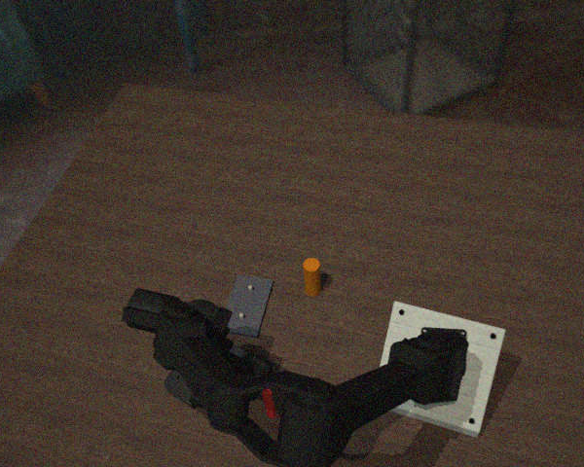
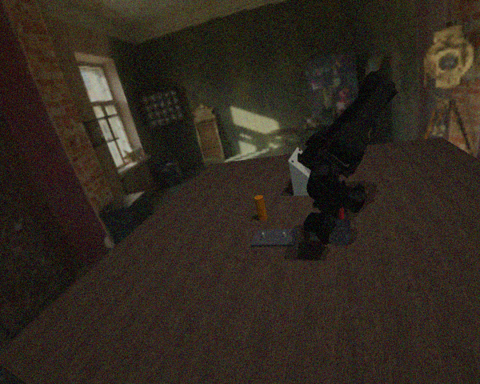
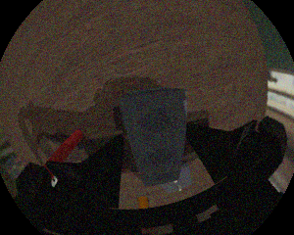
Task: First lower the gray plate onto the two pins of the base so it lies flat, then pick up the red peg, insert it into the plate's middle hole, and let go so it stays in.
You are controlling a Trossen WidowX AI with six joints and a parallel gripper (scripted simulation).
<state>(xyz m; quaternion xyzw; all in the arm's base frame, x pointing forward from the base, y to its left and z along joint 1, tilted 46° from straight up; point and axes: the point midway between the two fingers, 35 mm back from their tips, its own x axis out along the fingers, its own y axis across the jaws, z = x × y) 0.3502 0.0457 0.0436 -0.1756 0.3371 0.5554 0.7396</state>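
The red peg lies 9 cm behind my gripper tip, 4 cm to the left of it and 3 cm above it. Round my gripper tip: orange cylinder: 12 cm behind, 20 cm to the right, 3 cm above; then gray plate: 3 cm above.
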